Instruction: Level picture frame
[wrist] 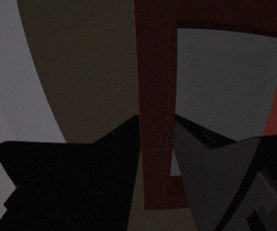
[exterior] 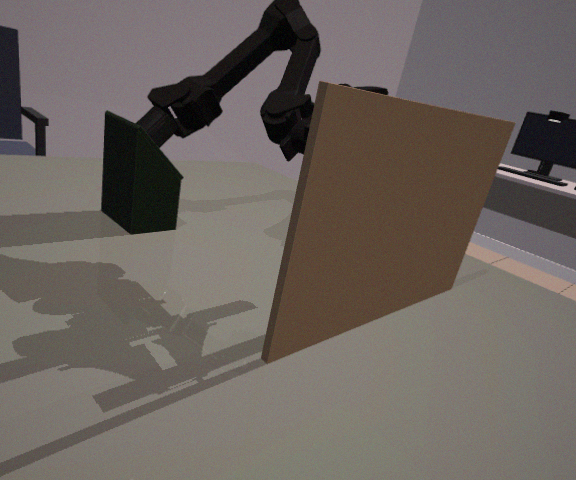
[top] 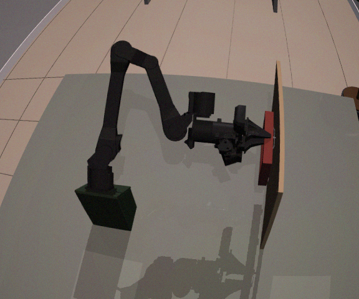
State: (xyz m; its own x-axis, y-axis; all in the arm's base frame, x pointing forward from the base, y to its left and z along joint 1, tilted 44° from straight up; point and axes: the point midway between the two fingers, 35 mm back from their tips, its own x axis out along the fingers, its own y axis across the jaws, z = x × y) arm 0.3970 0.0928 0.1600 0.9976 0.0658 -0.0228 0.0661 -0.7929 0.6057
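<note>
Now: gripper tip 10 mm to the right of the red picture frame and 50 mm above it. The rest, counted from my gripper tip: tan wall board (10 mm ahead, 10 mm to the left, 70 mm below).
</note>
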